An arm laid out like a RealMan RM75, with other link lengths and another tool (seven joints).
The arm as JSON. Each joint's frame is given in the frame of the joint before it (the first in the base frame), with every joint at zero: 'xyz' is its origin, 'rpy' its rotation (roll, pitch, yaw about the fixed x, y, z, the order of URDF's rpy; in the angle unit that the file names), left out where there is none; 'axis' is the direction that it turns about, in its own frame. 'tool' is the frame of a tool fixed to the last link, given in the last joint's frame.
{
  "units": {
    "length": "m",
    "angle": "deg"
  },
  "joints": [
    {
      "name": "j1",
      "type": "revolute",
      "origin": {
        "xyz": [
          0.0,
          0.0,
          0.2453
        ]
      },
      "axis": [
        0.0,
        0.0,
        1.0
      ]
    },
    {
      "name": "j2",
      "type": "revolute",
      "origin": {
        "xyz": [
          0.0,
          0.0,
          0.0
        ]
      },
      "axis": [
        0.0,
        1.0,
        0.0
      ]
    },
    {
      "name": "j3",
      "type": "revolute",
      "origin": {
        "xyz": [
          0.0,
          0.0,
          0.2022
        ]
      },
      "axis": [
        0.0,
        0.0,
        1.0
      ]
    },
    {
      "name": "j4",
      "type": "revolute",
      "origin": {
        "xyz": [
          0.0,
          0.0,
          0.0
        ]
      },
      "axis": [
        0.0,
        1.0,
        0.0
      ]
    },
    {
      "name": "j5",
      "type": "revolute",
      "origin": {
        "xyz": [
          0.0,
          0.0,
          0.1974
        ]
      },
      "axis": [
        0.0,
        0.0,
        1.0
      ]
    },
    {
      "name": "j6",
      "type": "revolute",
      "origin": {
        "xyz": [
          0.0,
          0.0,
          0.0
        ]
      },
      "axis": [
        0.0,
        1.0,
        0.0
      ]
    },
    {
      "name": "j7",
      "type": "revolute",
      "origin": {
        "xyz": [
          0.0,
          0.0,
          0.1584
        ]
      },
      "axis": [
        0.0,
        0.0,
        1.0
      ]
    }
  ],
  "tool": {
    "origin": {
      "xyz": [
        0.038,
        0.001,
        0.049
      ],
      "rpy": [
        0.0,
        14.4,
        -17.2
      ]
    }
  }
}
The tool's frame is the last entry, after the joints.
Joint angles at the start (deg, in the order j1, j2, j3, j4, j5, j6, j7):
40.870, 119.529, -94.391, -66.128, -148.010, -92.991, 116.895
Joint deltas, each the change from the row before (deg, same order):
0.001, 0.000, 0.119, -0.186, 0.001, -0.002, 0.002
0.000, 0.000, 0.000, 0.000, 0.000, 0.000, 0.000
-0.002, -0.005, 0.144, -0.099, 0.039, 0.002, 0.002
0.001, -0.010, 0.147, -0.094, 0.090, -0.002, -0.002
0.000, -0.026, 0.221, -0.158, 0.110, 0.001, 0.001
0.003, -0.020, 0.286, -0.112, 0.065, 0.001, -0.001
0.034, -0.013, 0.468, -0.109, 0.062, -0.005, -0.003
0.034, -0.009, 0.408, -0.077, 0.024, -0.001, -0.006
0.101, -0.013, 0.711, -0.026, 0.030, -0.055, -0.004
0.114, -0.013, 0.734, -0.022, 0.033, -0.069, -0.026
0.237, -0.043, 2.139, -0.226, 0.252, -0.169, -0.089
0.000, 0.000, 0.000, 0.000, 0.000, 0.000, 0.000
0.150, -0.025, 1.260, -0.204, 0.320, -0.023, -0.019
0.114, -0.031, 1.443, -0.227, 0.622, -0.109, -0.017
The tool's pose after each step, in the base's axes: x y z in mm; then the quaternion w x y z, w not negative. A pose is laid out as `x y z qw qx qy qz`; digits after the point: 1 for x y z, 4 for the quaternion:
215.1 279.7 -49.8 0.0532 0.8960 0.1361 0.4192
215.1 279.7 -49.8 0.0532 0.8960 0.1361 0.4192
214.6 280.1 -49.7 0.0521 0.8966 0.1358 0.4182
214.0 280.4 -49.6 0.0512 0.8974 0.1354 0.4168
213.2 281.1 -49.4 0.0495 0.8984 0.1349 0.4149
212.5 281.8 -49.1 0.0477 0.8995 0.1338 0.4132
211.6 282.8 -48.5 0.0451 0.9010 0.1319 0.4108
210.9 283.7 -48.0 0.0429 0.9022 0.1302 0.4089
210.0 285.1 -47.1 0.0400 0.9041 0.1268 0.4061
209.1 286.5 -46.1 0.0371 0.9060 0.1235 0.4032
205.8 290.4 -43.5 0.0281 0.9120 0.1142 0.3929
205.8 290.4 -43.5 0.0281 0.9120 0.1142 0.3929
203.1 293.0 -42.3 0.0220 0.9161 0.1091 0.3851
199.7 295.1 -41.3 0.0165 0.9214 0.1027 0.3744

